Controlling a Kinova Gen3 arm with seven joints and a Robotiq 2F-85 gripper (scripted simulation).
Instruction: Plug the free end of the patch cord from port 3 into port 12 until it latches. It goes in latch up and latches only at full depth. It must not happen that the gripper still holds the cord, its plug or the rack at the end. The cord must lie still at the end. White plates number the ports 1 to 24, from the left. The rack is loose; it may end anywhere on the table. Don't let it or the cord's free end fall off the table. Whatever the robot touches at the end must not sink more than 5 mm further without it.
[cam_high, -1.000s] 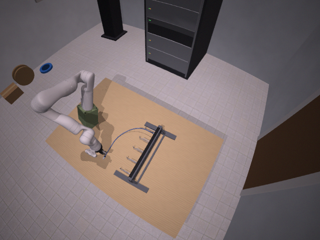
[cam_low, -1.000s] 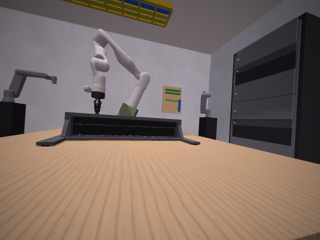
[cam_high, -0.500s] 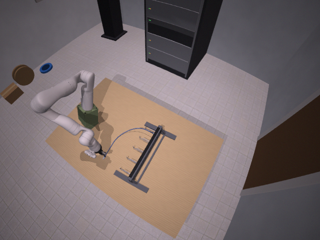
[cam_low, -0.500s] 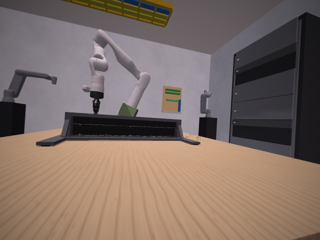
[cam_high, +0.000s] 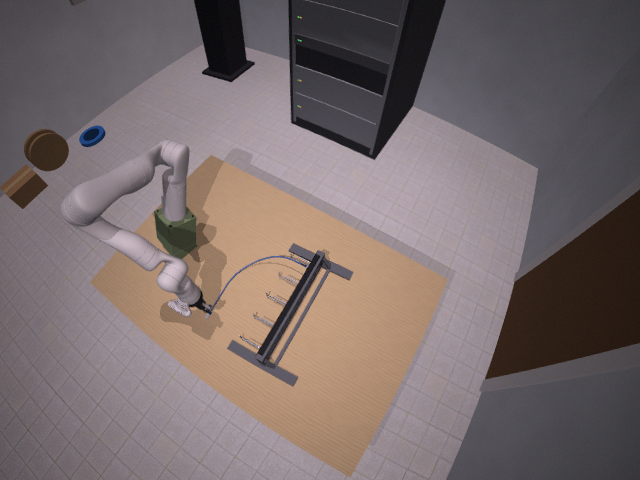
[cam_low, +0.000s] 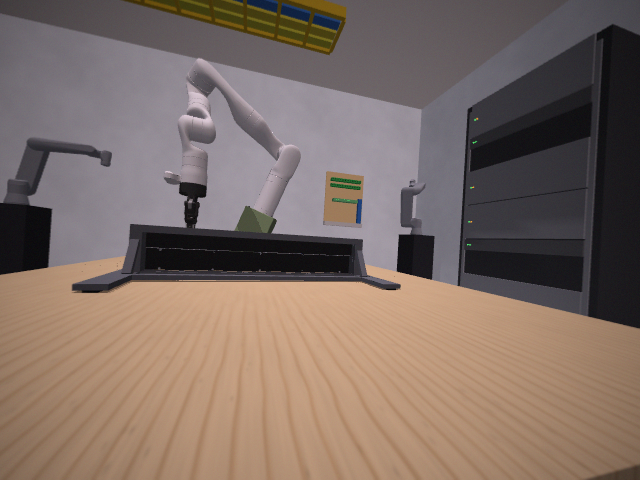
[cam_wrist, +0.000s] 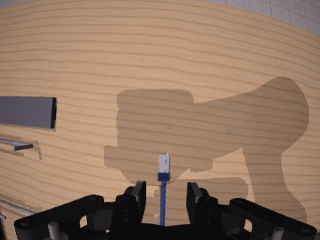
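Right now my hand is 10 mm to the left of the plug and 90 mm above it.
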